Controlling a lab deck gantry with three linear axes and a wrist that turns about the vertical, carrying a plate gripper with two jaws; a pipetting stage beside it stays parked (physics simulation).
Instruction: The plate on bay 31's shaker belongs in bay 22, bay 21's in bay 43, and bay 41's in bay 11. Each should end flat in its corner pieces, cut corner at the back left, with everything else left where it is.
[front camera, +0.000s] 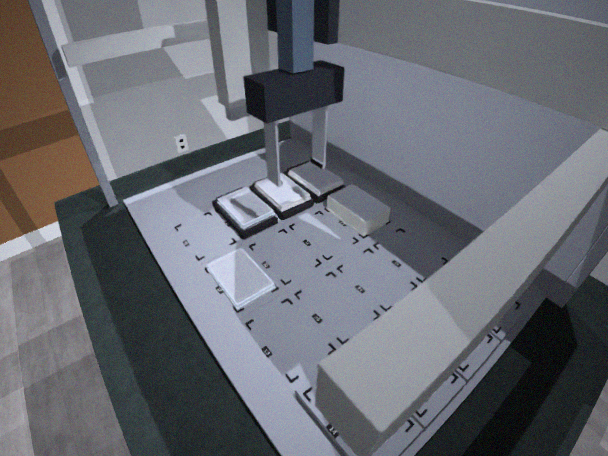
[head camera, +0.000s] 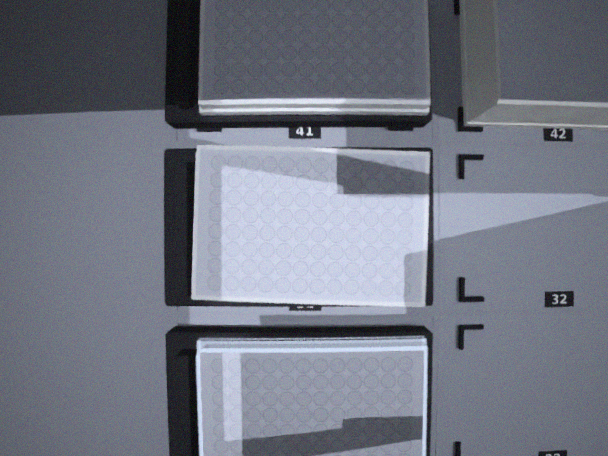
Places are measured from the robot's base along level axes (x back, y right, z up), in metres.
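Pixels of known places: gripper, fingertip midpoint: (front camera: 297, 173); robot's base at its link origin: (front camera: 176, 227).
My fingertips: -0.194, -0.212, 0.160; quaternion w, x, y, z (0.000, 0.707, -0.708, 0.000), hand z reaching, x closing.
Observation:
Ahead of a thing's pixels: the offset from my fingertips to its top centre, as dx, dy, dz. "pt": to the spot under its first point.
The bay 31 plate {+0.127, -0.046, -0.123} (front camera: 286, 196) (head camera: 310, 225) lies on the middle black shaker {pt +0.199, -0.047, -0.129} (head camera: 177, 225), turned slightly within its outline in the head view. The bay 41 plate {+0.125, -0.152, -0.123} (front camera: 316, 177) (head camera: 315, 55) lies on the black unit behind it. The bay 21 plate {+0.126, +0.059, -0.123} (front camera: 242, 206) (head camera: 325, 385) lies on the black unit in front. My gripper (front camera: 299, 175) is open above bay 31, its jaws spread front to back; the jaws do not show in the head view. Bay 22 {pt -0.028, +0.081, -0.160} (front camera: 275, 257), bay 11 {pt +0.155, +0.188, -0.160} (front camera: 192, 232) and bay 43 {pt -0.195, -0.145, -0.160} (front camera: 407, 254) hold no plate. The cut corners cannot be made out.
A pale block {-0.034, -0.152, -0.118} (front camera: 357, 207) (head camera: 555, 55) stands in bay 42, right of the bay 41 plate. Another clear plate {-0.034, +0.169, -0.146} (front camera: 241, 277) lies in bay 12 at the front left. A long beige beam (front camera: 425, 340) crosses the right front of the front view and hides part of the deck.

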